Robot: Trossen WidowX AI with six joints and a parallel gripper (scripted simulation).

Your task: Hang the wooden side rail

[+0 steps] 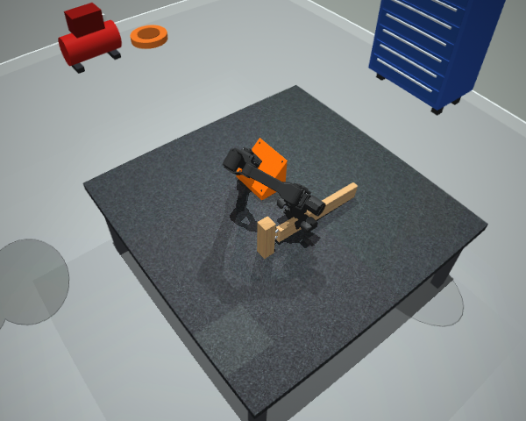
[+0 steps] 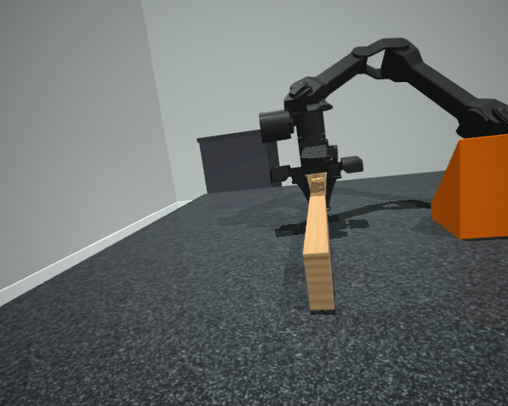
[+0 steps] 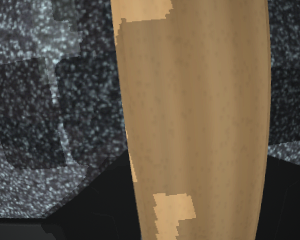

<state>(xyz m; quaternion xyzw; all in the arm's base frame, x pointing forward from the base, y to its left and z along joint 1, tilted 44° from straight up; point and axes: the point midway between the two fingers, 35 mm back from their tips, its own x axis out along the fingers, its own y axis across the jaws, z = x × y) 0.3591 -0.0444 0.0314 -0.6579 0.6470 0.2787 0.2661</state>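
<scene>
My gripper tip is now 150 mm to the left of the wooden headboard post, 40 mm below it and 10 mm short of it.
</scene>
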